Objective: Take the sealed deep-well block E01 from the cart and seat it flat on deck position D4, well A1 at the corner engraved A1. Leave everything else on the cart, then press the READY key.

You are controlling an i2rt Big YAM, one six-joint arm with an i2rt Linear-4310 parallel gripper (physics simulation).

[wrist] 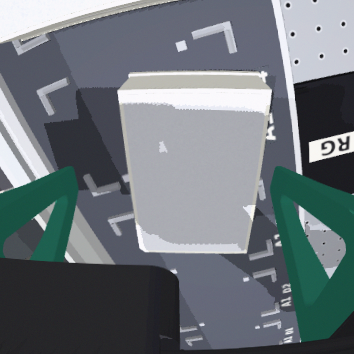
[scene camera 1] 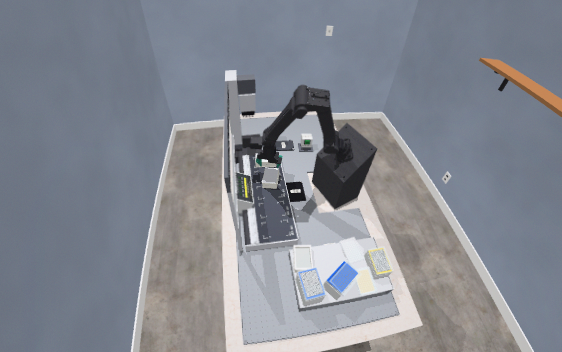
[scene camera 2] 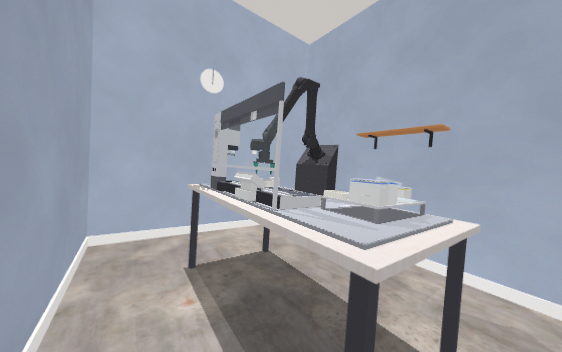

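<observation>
A pale sealed block (scene camera 1: 270, 178) (wrist: 195, 170) stands on the dark deck (scene camera 1: 277, 220) (wrist: 125, 45) of the machine; its label is not readable. Engraved corner brackets show around it, and an A1 mark at its right is partly hidden, so its position number cannot be read. I cannot tell whether it lies fully flat. My gripper (scene camera 1: 268, 161) (scene camera 2: 264, 171) (wrist: 173, 177) is open and empty above the deck, its green fingers on either side of the block in the wrist view and apart from it. The cart (scene camera 1: 325, 255) stands at the near right. The READY key cannot be made out.
A tilted panel (scene camera 1: 244, 187) with a yellow strip stands left of the deck. The cart bears a blue-rimmed rack (scene camera 1: 311, 284), a blue-topped box (scene camera 1: 343, 277), a yellow-rimmed rack (scene camera 1: 380, 261) and a white tray (scene camera 1: 303, 257). A machine post (scene camera 2: 278, 160) rises at the deck's edge.
</observation>
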